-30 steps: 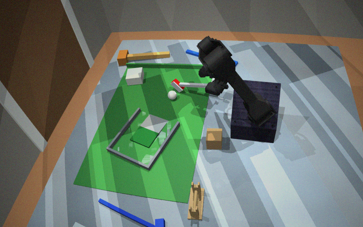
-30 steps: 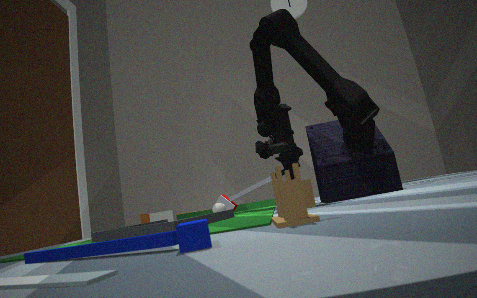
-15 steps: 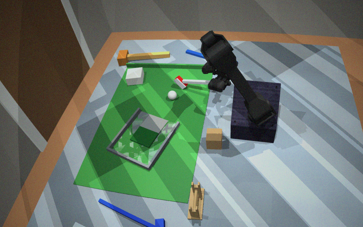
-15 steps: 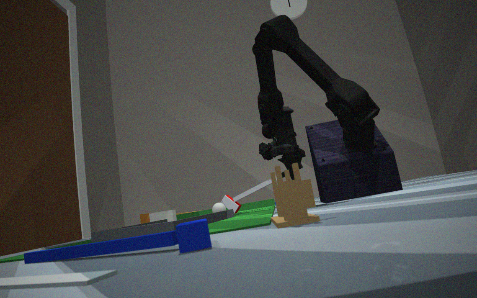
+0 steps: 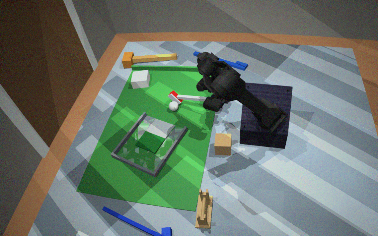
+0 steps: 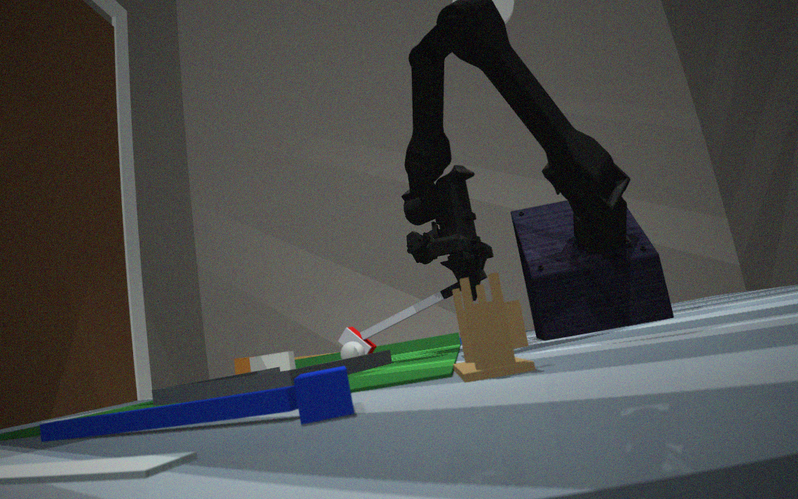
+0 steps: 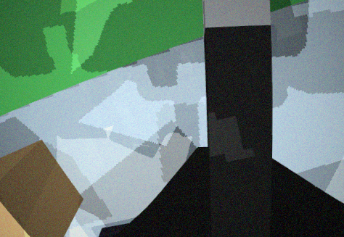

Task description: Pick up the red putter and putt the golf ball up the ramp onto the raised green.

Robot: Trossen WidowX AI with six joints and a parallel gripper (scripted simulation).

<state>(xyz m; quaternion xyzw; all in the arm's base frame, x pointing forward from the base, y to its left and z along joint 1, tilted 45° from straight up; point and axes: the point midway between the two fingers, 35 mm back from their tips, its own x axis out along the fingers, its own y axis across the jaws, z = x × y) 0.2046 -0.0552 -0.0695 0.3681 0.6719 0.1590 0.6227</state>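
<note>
Now: gripper tip 110 mm short of the red putter and 30 mm to the left of it. The rest, counted from my gripper tip: tan block (160 mm to the left, 50 mm below, 20 mm behind); then white golf ball (220 mm ahead, 50 mm below, 30 mm to the right); then white block (430 mm ahead, 200 mm to the right, 50 mm below).
</note>
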